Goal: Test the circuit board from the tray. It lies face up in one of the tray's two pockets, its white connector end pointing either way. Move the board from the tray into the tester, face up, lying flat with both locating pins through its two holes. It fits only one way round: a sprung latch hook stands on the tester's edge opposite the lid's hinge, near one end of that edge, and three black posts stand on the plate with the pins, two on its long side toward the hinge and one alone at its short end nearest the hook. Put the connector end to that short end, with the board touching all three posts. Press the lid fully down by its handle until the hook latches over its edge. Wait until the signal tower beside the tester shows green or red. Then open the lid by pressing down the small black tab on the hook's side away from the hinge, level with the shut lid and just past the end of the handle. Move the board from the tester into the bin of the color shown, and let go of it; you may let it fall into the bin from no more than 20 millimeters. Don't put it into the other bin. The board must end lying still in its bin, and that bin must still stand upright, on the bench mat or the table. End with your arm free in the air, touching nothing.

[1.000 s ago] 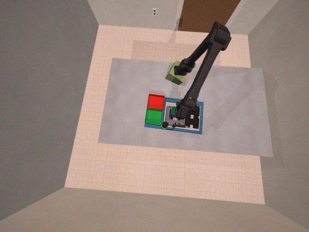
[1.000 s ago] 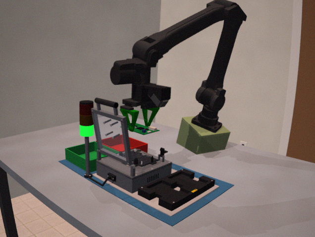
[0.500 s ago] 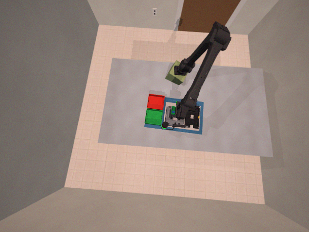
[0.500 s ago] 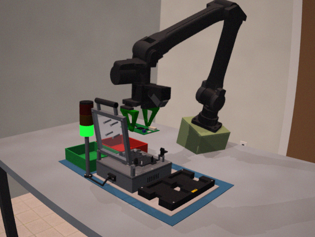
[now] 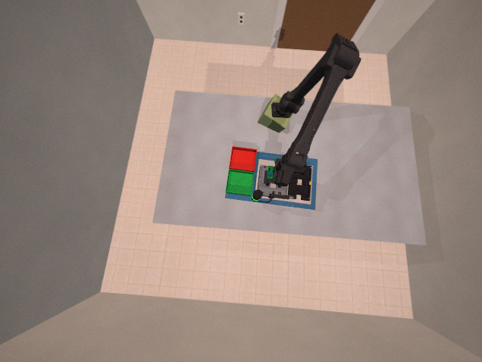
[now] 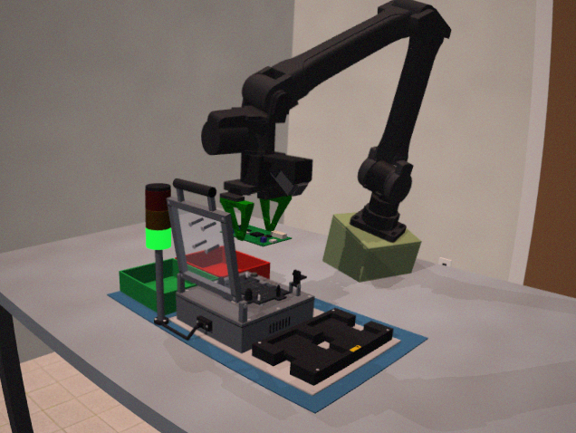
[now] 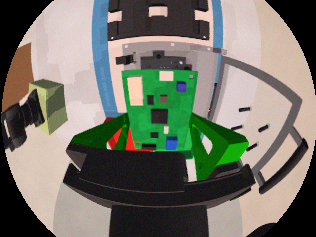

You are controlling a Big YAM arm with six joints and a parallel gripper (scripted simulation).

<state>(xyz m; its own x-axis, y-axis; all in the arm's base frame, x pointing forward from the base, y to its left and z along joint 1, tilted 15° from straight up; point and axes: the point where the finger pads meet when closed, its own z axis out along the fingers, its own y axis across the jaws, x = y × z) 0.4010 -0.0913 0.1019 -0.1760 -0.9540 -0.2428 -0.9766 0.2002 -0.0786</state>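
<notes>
Right now my hand is 21 cm to the left of the green bin, 16 cm above it and 1 cm short of it. From my hand the other things lie so: tester plate: 10 cm below, 1 cm ahead; clear lid: 12 cm ahead, 2 cm to the right, 1 cm above; latch hook: 9 cm below, 7 cm to the left, 5 cm behind.
</notes>
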